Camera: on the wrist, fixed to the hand. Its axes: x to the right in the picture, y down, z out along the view.
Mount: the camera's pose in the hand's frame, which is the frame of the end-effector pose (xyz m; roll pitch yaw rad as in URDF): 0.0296 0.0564 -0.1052 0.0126 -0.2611 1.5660
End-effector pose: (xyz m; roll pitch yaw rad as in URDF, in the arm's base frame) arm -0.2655 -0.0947 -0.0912 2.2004 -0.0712 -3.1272
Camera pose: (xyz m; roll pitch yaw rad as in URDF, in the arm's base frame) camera -0.2866 -0.1468 0.0182 -3.0425 -0.6785 1.5336
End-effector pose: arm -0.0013 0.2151 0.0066 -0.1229 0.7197 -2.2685
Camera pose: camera 0.0646 0.2266 -0.0966 0.7362 -0.1007 -0.7926
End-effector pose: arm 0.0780 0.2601 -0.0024 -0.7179 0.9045 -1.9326
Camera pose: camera 0.0789 0.3380 -0.0976 0.9669 0.2799 0.0041
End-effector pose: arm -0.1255 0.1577 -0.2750 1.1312 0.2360 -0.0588
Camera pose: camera -0.0883 0.2749 -0.2758 0.9551 -1.2722 0.5890
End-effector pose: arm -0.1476 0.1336 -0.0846 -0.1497 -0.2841 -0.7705
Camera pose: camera -0.0767 0.1206 -0.1842 -0.2739 -0.1082 0.8272
